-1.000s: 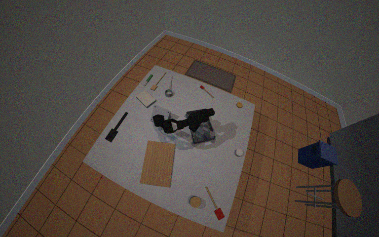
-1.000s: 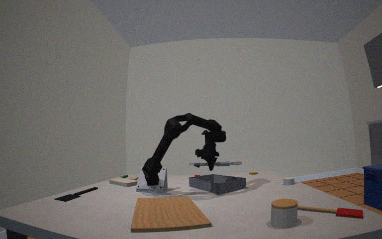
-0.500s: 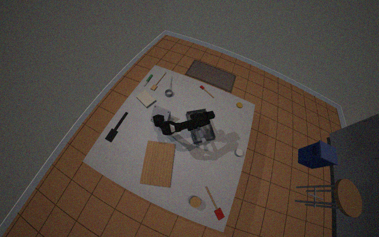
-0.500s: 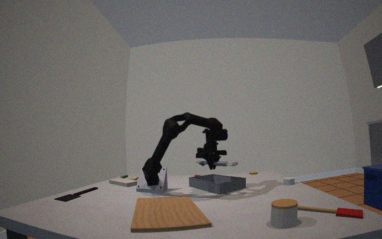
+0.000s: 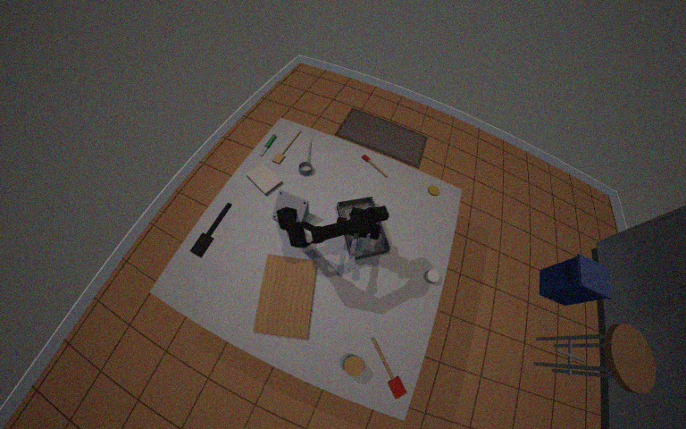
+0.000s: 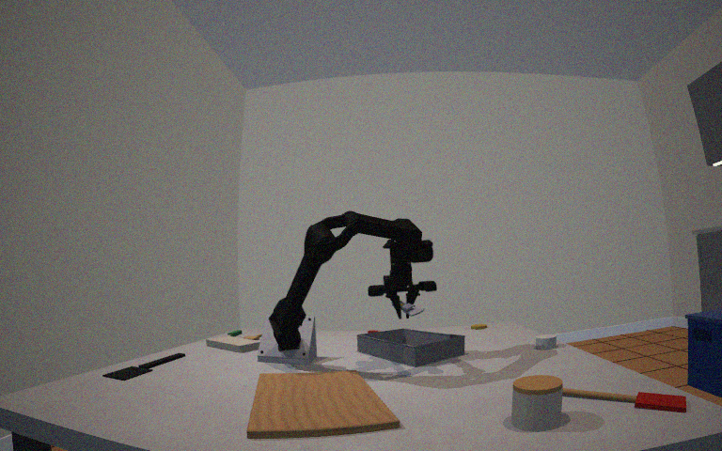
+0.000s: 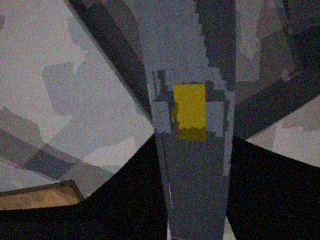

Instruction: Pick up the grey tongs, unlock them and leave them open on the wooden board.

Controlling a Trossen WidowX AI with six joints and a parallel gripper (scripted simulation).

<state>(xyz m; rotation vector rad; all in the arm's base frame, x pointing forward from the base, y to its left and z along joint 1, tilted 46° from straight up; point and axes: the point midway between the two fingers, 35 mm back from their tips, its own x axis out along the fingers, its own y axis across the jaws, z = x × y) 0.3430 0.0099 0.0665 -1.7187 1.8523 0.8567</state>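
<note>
The yellow lock is 3 cm to the left of my gripper tip and 4 cm above it. From my gripper tip the other things lie so: roasting tin (3 cm ahead, 10 cm to the left, 10 cm below); white cylinder (43 cm ahead, 6 cm to the right, 11 cm below); wooden board (23 cm behind, 33 cm to the right, 12 cm below).
</note>
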